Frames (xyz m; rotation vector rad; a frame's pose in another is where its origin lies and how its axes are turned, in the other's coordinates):
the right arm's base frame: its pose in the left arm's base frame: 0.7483 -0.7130 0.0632 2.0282 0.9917 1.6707
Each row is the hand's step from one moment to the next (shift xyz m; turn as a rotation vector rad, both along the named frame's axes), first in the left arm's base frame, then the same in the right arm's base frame.
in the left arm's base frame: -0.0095 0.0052 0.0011 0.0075 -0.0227 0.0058
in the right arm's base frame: 0.0037 -0.0058 -0.0084 -0.0110 0.0219 0.0017
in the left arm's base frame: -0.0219 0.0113 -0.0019 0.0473 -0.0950 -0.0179
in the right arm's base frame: 0.0049 -0.0158 -0.0184 -0.0752 0.0695 0.0332
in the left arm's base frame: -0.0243 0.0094 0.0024 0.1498 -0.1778 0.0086
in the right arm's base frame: 0.0065 -0.0124 -0.0221 -0.1062 0.1756 0.1096
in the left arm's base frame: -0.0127 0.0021 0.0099 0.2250 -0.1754 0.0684
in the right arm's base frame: 0.0077 0.0011 -0.0143 -0.0563 0.2352 0.1661
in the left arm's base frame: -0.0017 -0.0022 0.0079 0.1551 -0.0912 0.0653
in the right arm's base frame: 0.0041 0.0061 -0.0040 -0.0052 0.1529 0.1150
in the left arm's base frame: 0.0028 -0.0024 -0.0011 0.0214 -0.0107 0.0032
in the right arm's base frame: -0.0023 0.0018 0.0025 -0.0036 0.0160 0.0177
